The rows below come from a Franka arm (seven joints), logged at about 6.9 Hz.
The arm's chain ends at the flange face. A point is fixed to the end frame.
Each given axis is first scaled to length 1.
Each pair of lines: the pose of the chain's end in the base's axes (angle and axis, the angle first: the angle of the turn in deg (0 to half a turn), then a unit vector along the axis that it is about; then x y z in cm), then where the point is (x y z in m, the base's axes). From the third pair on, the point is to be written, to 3 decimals.
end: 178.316 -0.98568 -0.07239 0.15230 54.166 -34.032 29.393
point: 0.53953 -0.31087 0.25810
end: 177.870 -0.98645 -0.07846 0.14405 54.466 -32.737 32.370
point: 0.54279 -0.29756 0.28816
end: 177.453 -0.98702 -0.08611 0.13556 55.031 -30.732 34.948
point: 0.549 -0.277 0.314
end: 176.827 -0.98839 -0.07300 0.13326 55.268 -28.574 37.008
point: 0.552 -0.255 0.335
